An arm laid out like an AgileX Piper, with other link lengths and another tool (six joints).
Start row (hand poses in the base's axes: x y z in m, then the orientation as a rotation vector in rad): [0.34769, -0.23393, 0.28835, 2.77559, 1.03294, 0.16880]
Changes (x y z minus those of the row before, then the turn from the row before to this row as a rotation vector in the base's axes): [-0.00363, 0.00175, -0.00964, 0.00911, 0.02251, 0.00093]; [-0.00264, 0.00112, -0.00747, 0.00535, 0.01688, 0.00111]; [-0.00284, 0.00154, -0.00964, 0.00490, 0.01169, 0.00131]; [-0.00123, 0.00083, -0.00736, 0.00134, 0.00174, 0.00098]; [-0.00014, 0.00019, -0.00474, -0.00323, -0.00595, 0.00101]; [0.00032, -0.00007, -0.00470, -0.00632, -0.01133, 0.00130]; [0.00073, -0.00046, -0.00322, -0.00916, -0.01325, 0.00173]
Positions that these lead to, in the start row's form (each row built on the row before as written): [0.34406, -0.23218, 0.27871, 2.79145, 1.04134, 0.14306]; [0.34142, -0.23106, 0.27124, 2.80168, 1.04786, 0.12281]; [0.33858, -0.22952, 0.26160, 2.80949, 1.05340, 0.10943]; [0.33735, -0.22869, 0.25424, 2.81080, 1.05548, 0.10786]; [0.33721, -0.22850, 0.24950, 2.80535, 1.05486, 0.11445]; [0.33753, -0.22857, 0.24480, 2.79509, 1.05273, 0.12677]; [0.33826, -0.22903, 0.24158, 2.78137, 1.05009, 0.14011]
